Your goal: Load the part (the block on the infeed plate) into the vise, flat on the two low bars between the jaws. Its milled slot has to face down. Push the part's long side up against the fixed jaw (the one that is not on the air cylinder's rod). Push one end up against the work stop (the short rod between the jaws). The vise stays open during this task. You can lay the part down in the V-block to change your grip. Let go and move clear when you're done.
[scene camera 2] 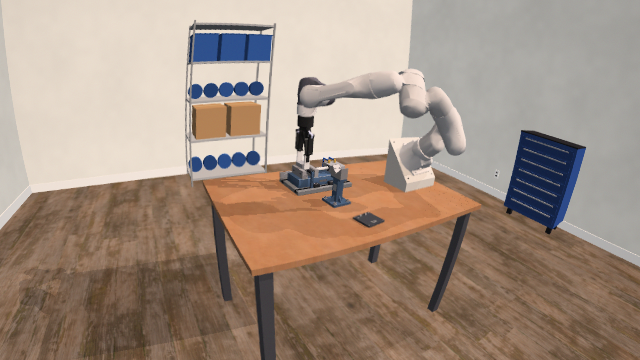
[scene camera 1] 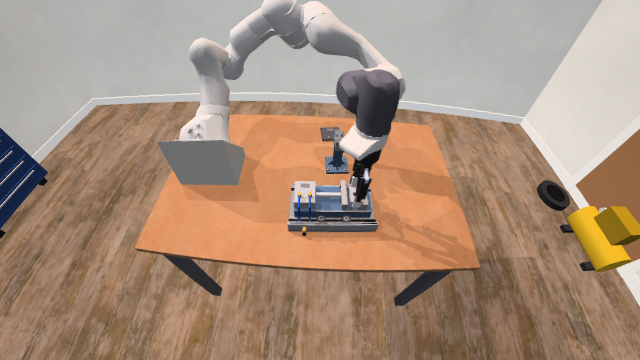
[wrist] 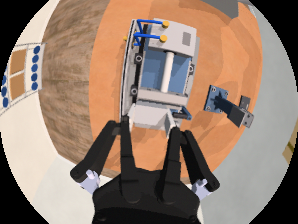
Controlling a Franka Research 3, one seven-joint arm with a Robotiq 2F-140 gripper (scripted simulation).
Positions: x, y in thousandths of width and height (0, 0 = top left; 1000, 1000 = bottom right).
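Note:
There's my gripper (scene camera 1: 555, 549), and I see the gripper (scene camera 2: 473, 462) in a further view, while the wrist view has it too (wrist: 505, 498). I can also see a part (wrist: 512, 507).

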